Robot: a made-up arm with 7 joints.
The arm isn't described. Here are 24 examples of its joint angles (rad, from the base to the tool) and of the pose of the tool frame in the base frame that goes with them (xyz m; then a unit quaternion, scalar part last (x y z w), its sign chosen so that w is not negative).
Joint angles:
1: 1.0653 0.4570 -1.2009 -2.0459 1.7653 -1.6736 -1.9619
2: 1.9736 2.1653 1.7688 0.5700 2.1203 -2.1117 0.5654
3: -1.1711 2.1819 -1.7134 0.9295 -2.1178 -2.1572 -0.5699
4: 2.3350 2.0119 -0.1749 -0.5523 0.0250 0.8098 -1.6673
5: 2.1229 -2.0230 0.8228 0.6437 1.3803 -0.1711 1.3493
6: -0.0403 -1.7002 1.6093 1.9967 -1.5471 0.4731 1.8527
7: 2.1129 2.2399 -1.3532 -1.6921 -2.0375 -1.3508 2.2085
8: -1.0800 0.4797 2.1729 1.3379 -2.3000 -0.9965 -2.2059
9: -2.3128 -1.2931 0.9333 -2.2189 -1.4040 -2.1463 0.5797
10: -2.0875 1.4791 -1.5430 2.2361 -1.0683 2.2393 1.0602
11: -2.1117 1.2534 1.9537 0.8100 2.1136 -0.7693 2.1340
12: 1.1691 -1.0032 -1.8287 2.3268 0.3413 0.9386 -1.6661
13: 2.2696 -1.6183 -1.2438 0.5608 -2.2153 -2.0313 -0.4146
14: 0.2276 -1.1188 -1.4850 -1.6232 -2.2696 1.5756 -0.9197
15: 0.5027 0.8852 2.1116 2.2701 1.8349 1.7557 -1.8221
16: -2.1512 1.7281 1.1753 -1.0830 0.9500 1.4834 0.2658
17: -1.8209 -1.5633 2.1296 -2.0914 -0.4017 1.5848 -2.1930
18: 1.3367 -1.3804 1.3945 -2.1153 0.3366 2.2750 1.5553
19: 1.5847 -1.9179 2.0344 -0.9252 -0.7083 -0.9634 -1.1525
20: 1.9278 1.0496 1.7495 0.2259 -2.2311 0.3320 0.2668
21: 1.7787 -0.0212 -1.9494 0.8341 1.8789 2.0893 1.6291
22: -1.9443 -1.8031 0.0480 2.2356 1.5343 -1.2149 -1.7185
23: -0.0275 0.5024 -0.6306 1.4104 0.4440 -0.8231 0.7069
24: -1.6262 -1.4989 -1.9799 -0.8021 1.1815 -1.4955 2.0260
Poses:
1: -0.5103 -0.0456 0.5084 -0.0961 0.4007 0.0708 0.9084
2: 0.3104 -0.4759 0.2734 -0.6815 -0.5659 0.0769 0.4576
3: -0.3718 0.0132 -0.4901 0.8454 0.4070 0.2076 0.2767
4: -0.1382 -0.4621 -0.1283 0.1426 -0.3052 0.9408 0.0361
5: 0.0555 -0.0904 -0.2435 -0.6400 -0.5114 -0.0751 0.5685
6: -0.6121 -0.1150 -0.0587 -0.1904 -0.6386 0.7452 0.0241
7: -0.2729 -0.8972 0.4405 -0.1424 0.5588 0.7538 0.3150
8: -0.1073 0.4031 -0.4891 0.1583 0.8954 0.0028 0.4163
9: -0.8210 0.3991 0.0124 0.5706 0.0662 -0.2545 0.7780
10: -0.6332 0.0924 -0.5448 -0.3996 -0.4073 0.1536 0.8068
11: -0.0728 0.0671 -0.5589 0.0265 0.8089 -0.5222 0.2689
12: -0.1685 -0.4181 -0.2821 -0.4416 0.0467 -0.6483 0.6185
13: 0.3437 0.0888 -0.1244 -0.3916 0.7471 0.4985 0.2001
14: 0.2078 -0.5306 0.5488 0.4219 -0.5813 -0.6195 0.3168
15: -0.3509 0.1268 0.2303 -0.4478 0.5633 0.1700 0.6733
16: -0.1439 -0.2416 -0.2877 -0.5080 0.5434 0.5171 0.4234
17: -0.6550 -0.0894 0.3554 -0.7936 0.0782 -0.6000 0.0643
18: -0.3042 -0.1770 -0.1615 0.5077 0.8272 -0.1726 0.1678
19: -0.3705 0.1504 -0.3449 -0.0973 -0.8744 0.1282 0.4578
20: 0.1440 -0.1862 0.7878 0.2434 -0.4734 -0.2128 0.8193
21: -0.6482 0.0336 0.1609 0.0112 0.0664 0.3474 0.9353
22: -0.3344 0.2082 0.1016 0.6226 -0.2959 0.2057 0.6946
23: -0.2362 0.2614 0.1971 -0.1799 -0.3369 0.6918 0.6128
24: -0.3564 0.1138 0.3572 0.0338 0.4919 0.3605 0.7918
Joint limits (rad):
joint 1: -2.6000..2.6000
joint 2: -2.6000..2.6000
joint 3: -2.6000..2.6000
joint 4: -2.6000..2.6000
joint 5: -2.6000..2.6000
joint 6: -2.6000..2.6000
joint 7: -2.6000..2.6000
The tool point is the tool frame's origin. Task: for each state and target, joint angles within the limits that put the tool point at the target. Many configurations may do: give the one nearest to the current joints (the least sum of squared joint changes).
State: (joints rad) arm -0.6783 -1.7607 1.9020 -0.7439 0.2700 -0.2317 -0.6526
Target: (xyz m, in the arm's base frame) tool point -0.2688 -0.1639 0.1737
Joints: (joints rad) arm -0.8042 -1.9366 1.7991 -0.7920 0.2925 -0.3953 -0.6300
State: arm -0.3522 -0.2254 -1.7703 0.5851 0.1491 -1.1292 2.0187
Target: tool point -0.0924 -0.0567 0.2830
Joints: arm -0.2775 0.0428 -1.7298 0.9009 -0.0685 -1.2187 2.0715
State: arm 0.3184 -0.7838 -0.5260 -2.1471 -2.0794 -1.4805 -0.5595
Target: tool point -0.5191 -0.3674 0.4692
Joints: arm 0.5618 -0.8188 -0.3598 -2.0367 -2.0438 -1.4386 -0.5910
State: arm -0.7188 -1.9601 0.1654 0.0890 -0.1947 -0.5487 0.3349
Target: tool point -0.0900 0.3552 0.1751
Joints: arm -1.2399 -2.0813 -0.0580 0.0408 -0.7559 -0.6473 0.5764
